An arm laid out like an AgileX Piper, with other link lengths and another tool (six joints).
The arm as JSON. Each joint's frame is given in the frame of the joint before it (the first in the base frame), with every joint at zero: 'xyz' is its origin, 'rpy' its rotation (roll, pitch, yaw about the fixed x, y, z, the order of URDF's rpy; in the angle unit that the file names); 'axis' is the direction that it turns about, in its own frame. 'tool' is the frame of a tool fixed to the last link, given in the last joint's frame.
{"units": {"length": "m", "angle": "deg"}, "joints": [
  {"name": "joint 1", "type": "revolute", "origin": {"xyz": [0.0, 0.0, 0.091], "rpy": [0.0, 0.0, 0.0]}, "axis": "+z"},
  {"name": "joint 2", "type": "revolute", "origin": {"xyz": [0.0, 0.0, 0.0], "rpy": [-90.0, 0.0, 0.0]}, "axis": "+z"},
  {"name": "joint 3", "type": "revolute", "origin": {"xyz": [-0.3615, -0.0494, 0.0], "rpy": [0.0, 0.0, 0.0]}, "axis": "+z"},
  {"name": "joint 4", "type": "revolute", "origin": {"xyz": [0.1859, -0.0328, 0.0], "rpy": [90.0, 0.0, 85.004]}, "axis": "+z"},
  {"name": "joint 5", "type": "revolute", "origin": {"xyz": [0.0, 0.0, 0.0], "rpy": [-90.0, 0.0, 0.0]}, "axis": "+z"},
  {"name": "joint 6", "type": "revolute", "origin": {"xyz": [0.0, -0.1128, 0.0], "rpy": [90.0, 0.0, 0.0]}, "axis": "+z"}
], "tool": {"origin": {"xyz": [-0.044, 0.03, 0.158], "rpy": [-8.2, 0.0, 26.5]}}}
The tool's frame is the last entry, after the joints.
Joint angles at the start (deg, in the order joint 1, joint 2, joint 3, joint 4, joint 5, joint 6):
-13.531, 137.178, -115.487, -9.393, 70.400, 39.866
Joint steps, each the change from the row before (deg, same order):
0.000, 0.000, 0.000, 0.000, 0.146, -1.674
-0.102, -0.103, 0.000, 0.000, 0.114, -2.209
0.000, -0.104, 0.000, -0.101, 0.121, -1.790
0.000, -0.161, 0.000, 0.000, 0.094, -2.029
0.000, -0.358, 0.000, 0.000, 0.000, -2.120
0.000, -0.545, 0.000, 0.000, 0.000, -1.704
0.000, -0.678, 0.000, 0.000, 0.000, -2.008
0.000, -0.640, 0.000, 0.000, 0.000, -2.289
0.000, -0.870, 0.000, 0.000, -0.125, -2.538
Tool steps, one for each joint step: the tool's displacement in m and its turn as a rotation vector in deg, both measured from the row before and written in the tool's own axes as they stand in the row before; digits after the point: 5 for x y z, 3 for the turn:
0.00165, 0.00009, 0.00015, 0.133, 0.299, -1.648
0.00099, 0.00018, -0.00070, 0.030, 0.302, -2.071
0.00111, 0.00032, -0.00083, 0.064, 0.179, -1.800
0.00150, 0.00086, -0.00131, -0.052, 0.246, -1.989
0.00088, 0.00171, -0.00315, -0.288, 0.091, -2.072
0.00008, 0.00189, -0.00489, -0.427, -0.093, -1.649
0.00000, 0.00224, -0.00610, -0.518, -0.149, -1.943
0.00030, 0.00223, -0.00574, -0.474, -0.102, -2.227
-0.00044, 0.00316, -0.00790, -0.714, -0.328, -2.474

